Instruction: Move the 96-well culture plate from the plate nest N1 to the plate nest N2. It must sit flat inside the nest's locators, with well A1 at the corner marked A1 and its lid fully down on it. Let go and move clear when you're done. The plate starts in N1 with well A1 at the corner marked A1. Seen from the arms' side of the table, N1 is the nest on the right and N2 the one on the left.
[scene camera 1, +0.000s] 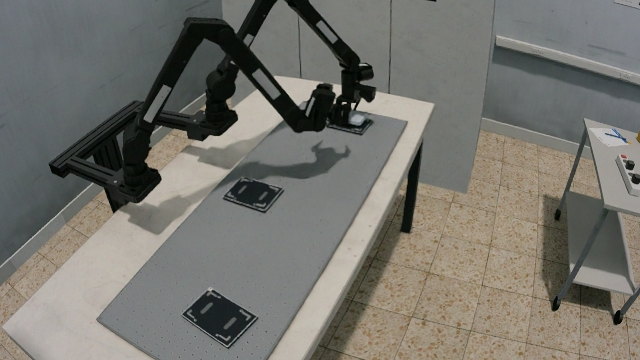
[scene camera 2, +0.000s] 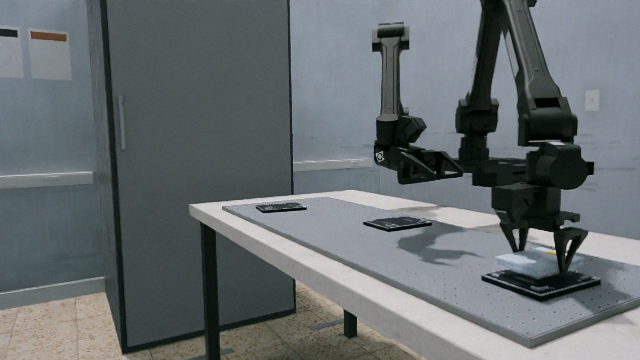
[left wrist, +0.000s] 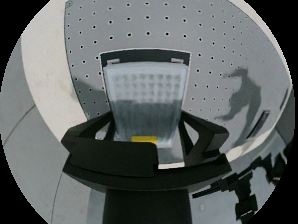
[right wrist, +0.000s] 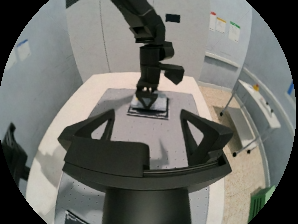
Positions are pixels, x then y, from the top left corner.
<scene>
My left gripper (scene camera 2: 539, 265): 0.91 m from the lens. My right gripper (scene camera 2: 449, 175) is 0.98 m from the lens. A 96-well plate (scene camera 2: 538, 260) is 0.88 m from the lens.
</scene>
